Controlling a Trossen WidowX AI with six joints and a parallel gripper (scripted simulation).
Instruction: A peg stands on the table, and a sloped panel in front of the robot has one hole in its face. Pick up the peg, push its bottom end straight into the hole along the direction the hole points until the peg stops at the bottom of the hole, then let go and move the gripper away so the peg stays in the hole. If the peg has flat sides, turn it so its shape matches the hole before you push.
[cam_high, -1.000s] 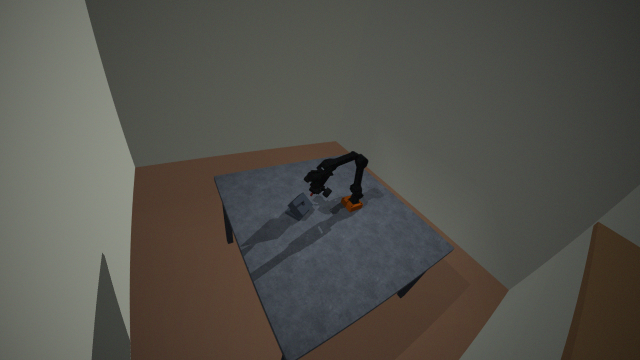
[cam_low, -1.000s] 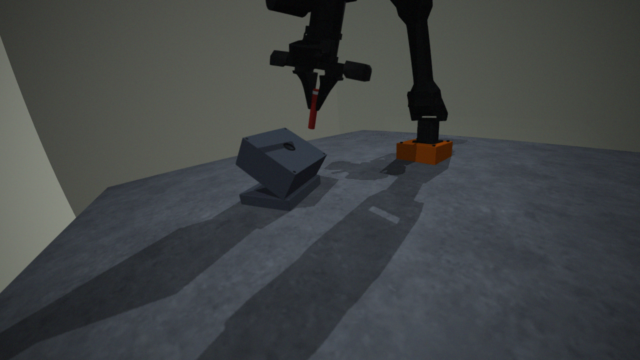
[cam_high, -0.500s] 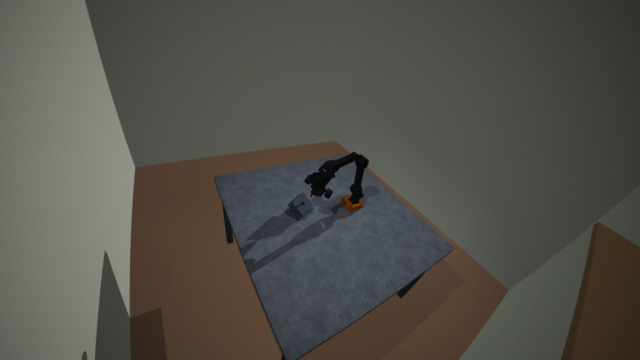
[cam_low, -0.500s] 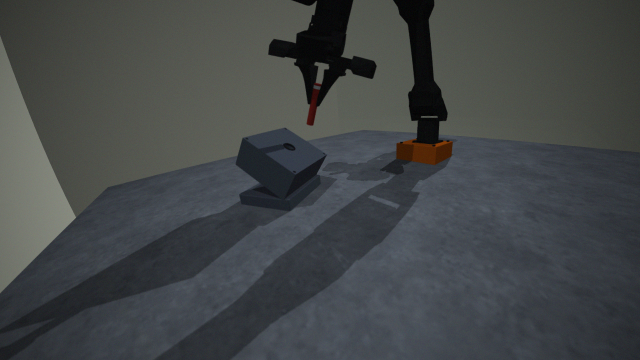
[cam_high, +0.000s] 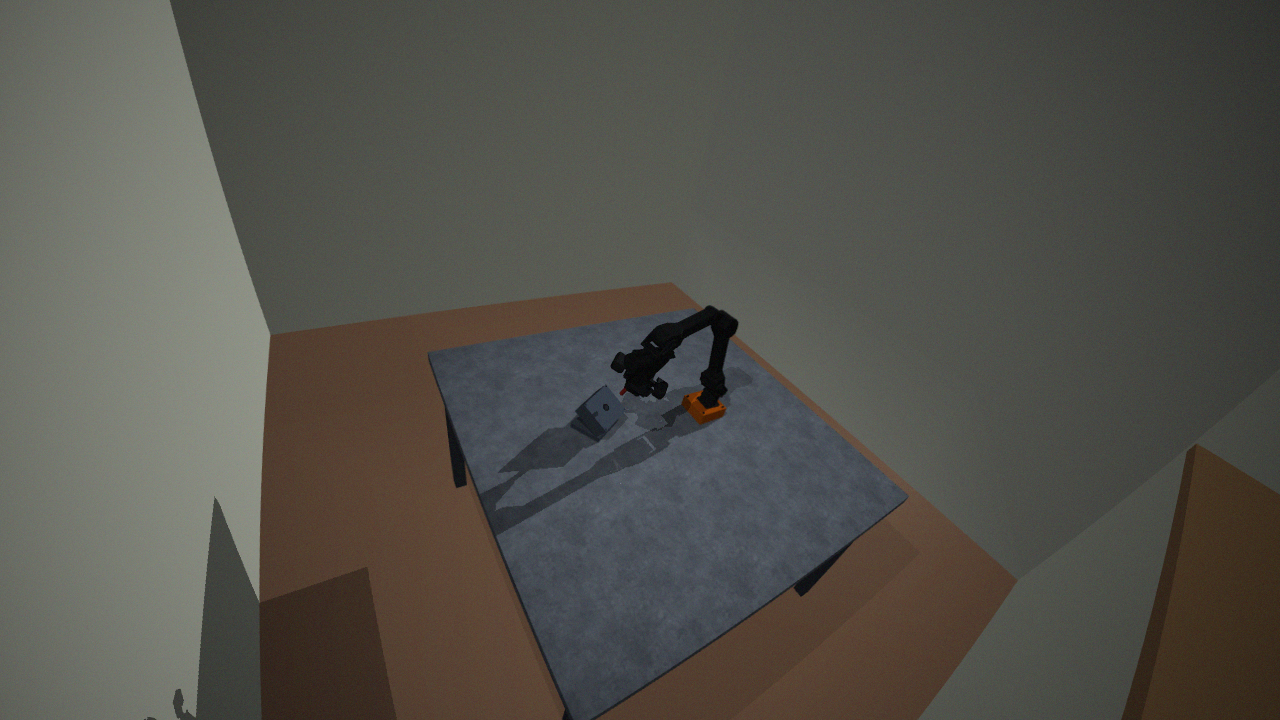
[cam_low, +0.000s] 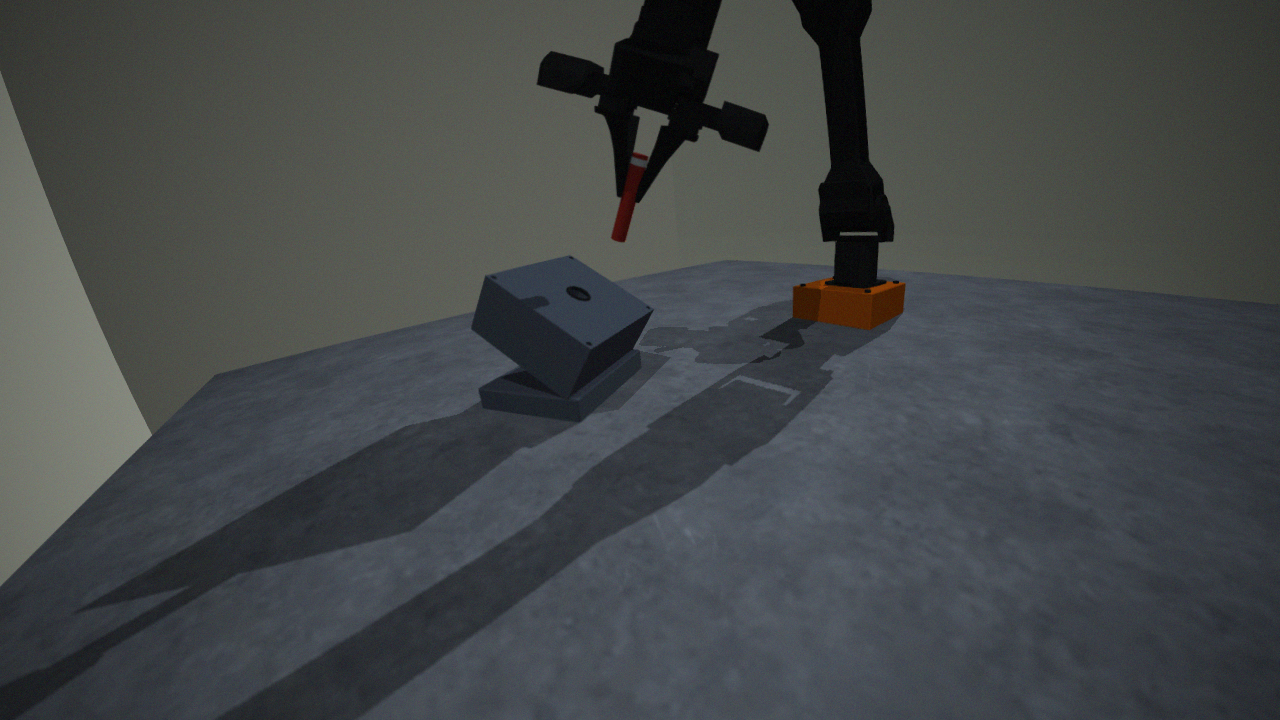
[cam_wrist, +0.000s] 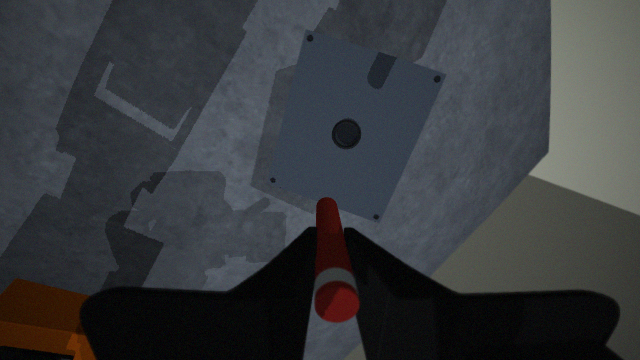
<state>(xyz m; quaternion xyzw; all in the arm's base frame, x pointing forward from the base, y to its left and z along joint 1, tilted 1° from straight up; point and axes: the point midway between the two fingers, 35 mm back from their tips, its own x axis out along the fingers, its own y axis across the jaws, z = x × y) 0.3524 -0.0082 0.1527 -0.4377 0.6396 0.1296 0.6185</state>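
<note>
Now: the dark grey sloped panel 100 mm below my gripper tip, 60 mm ahead of it and 20 mm to the right of it. Also, from my gripper tip: red round peg (20 mm above, 10 mm to the left).
</note>
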